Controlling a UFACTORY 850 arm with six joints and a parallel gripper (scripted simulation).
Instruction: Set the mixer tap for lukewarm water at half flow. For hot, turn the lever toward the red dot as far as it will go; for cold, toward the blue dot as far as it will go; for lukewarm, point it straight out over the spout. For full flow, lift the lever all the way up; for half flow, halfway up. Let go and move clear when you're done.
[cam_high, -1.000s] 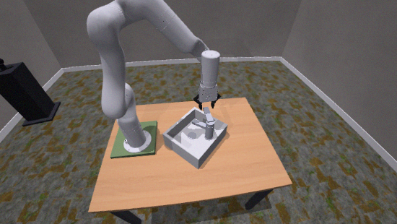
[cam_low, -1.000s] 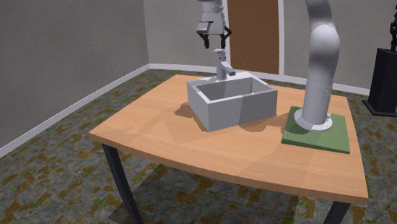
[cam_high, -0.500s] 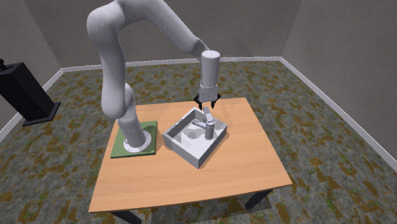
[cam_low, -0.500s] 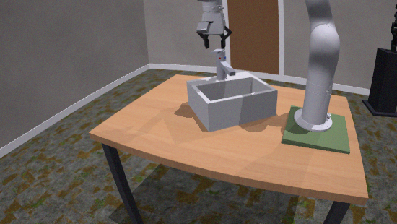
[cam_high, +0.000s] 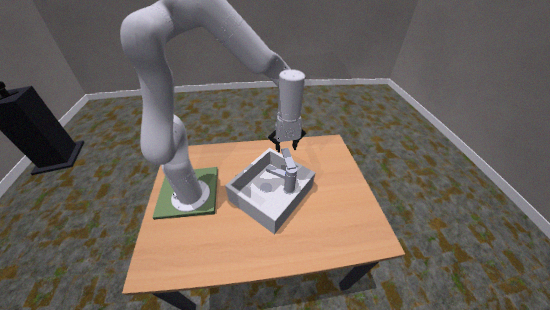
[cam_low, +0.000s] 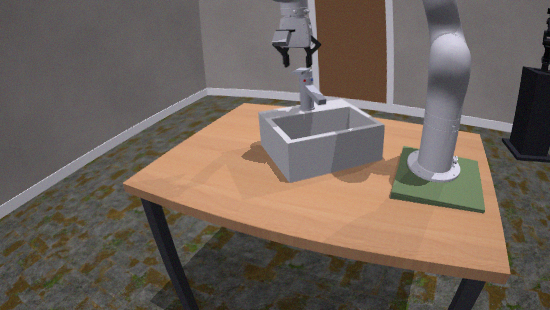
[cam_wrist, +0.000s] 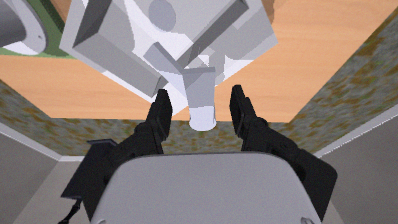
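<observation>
Right now the lever is 4 cm below my hand and 3 cm to the right of it. The rest, counted from my hand: grey sink basin (27 cm below, 7 cm behind, 1 cm to the left); grey mixer tap (8 cm below, 6 cm to the right, 1 cm behind).
</observation>
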